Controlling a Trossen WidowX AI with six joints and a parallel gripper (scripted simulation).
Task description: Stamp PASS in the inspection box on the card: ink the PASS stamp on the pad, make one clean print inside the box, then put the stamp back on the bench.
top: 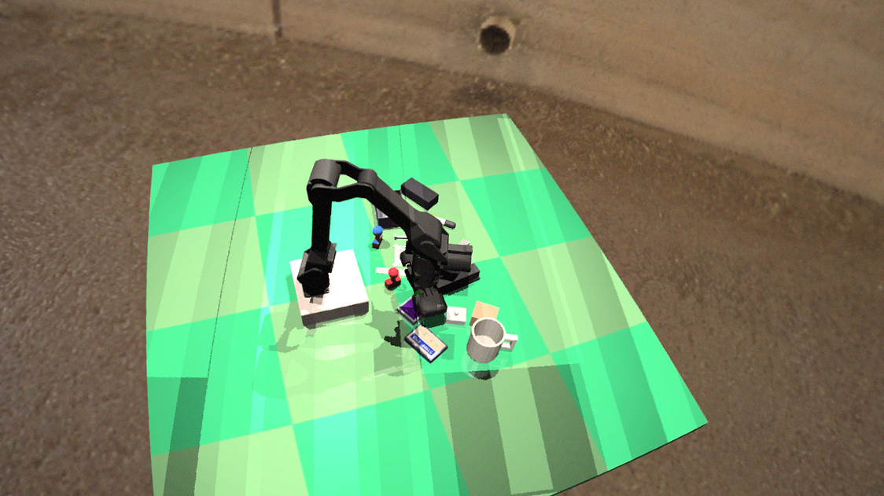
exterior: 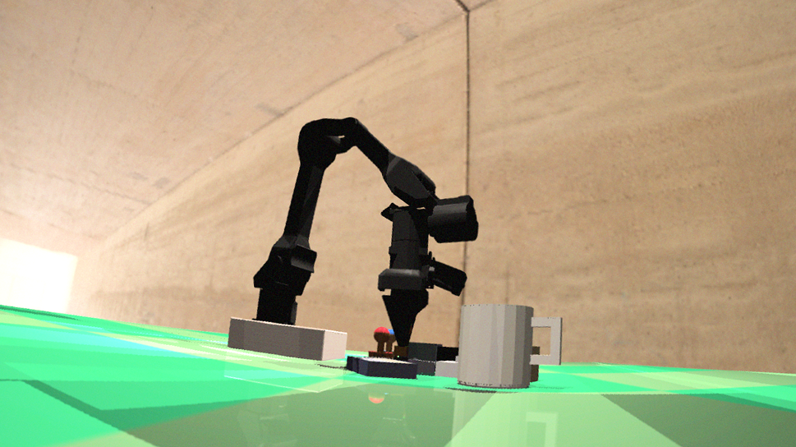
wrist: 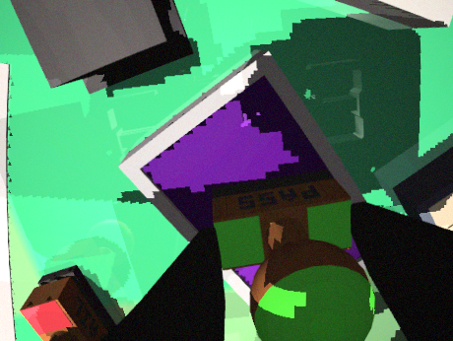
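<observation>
The green stamp is right at my gripper tip. From my gripper tip the other things lie so: small white block 8 cm ahead, 5 cm to the right, 2 cm below; then red-knobbed stamp 9 cm to the left, 4 cm behind, 2 cm below; then purple ink pad 3 cm below.
</observation>
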